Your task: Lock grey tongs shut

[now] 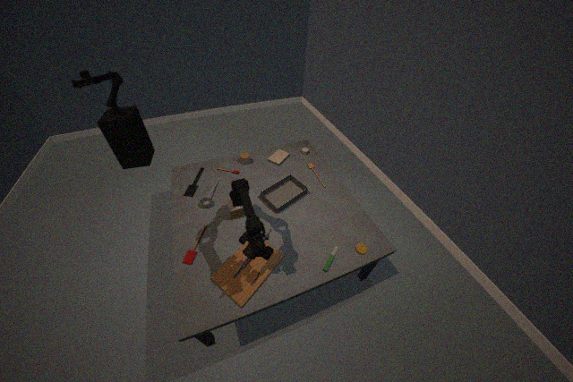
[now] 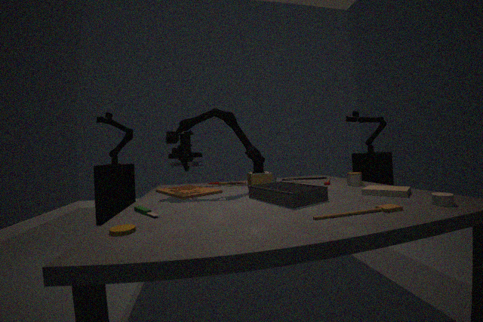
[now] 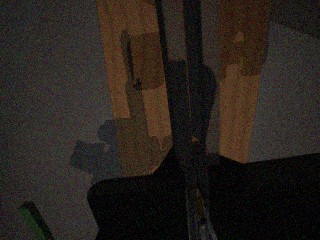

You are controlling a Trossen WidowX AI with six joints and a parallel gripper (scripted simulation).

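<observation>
Now: gripper tip 120 mm above the wooden board, 60 mm past it and 10 mm to the left of it. From my gripper tip the other things lie so: roasting tin: 480 mm to the left, 280 mm ahead, 100 mm below; then green-handled tool: 430 mm ahead, 120 mm below, 70 mm to the right; then red spatula: 360 mm behind, 180 mm to the left, 120 mm below.
</observation>
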